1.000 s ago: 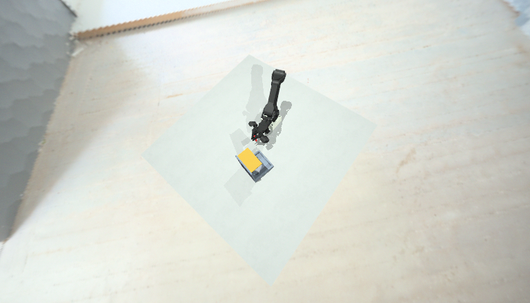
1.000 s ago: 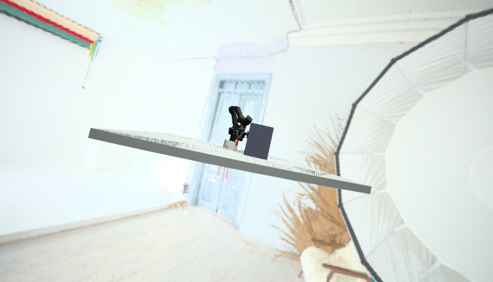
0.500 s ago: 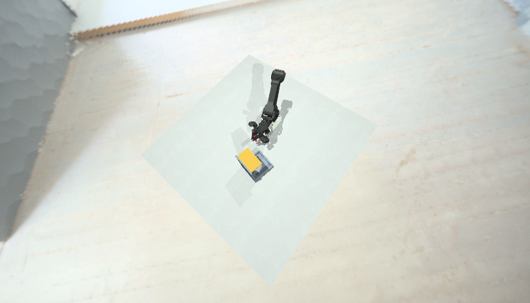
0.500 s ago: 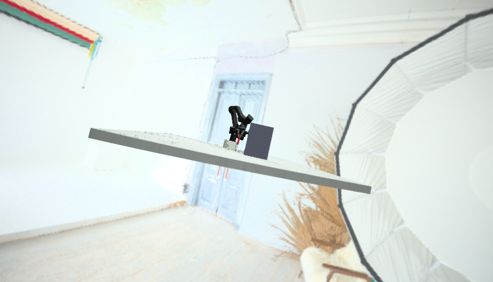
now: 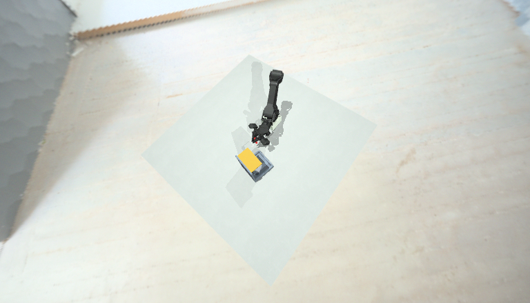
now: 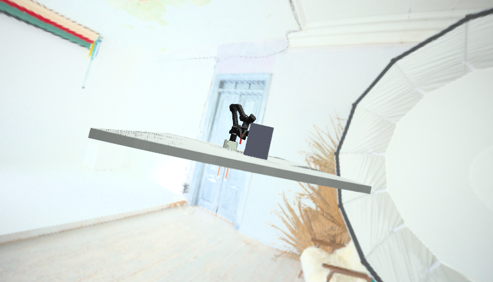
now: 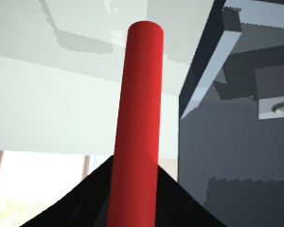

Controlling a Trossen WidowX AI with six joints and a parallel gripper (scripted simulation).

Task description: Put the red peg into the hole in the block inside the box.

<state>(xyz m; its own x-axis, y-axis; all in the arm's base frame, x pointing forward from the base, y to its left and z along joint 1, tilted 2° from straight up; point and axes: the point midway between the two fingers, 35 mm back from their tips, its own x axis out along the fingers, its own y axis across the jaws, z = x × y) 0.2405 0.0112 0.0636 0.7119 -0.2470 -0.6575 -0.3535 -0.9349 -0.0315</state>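
Right now the dark box wall is 180 mm ahead of my gripper tip, 80 mm to the left of it and 10 mm above it. From my gripper tip the other things lie so: orange roof (130 mm ahead, 110 mm above, 90 mm to the left); then red peg (30 mm behind, 10 mm to the left, 10 mm below).
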